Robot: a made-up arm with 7 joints.
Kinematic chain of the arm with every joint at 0, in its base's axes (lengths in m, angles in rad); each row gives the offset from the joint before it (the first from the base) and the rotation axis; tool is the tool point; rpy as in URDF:
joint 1: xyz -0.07 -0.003 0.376 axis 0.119 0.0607 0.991
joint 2: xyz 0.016 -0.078 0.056 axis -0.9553 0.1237 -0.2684
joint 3: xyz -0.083 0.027 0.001 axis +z
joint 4: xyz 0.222 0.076 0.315 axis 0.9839 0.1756 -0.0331
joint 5: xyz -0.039 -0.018 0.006 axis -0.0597 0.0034 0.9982
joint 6: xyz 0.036 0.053 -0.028 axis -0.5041 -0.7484 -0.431
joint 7: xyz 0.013 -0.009 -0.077 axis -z
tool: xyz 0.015 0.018 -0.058 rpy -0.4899 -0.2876 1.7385
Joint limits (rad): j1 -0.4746..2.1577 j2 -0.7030..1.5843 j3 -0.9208..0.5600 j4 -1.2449..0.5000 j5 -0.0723..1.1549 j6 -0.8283..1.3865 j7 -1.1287..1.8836
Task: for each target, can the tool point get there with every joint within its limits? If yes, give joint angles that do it. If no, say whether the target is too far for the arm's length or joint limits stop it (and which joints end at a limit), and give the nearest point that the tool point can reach.
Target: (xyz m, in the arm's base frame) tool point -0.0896 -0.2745 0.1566
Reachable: no: joint limits stop it (at a limit: joint 1, joint 2, joint 3, joint 4) | nearest point -0.2442 -0.0529 0.2652 | short by 0.291 m
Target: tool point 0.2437 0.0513 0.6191
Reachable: yes | joints 0.8859 -0.5227 -0.4041 -0.0777 0.5255 0.8698 1.1701
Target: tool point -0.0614 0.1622 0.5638
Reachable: yes | joints 1.8450 0.6019 -0.7544 0.0053 0.4983 -0.3320 0.6120
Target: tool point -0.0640 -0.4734 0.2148
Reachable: no: joint limits stop it (at a limit: joint 2, joint 3, joint 5) | nearest point -0.0356 -0.3897 0.4825 | short by 0.282 m
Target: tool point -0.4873 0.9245 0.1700
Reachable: no: too far | nearest point -0.2378 0.3793 0.3202 | short by 0.618 m
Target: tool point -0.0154 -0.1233 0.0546
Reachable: no: joint limits stop it (at a limit: joint 1, joint 2, joint 3) | nearest point 0.0980 -0.0203 0.1661 | short by 0.189 m
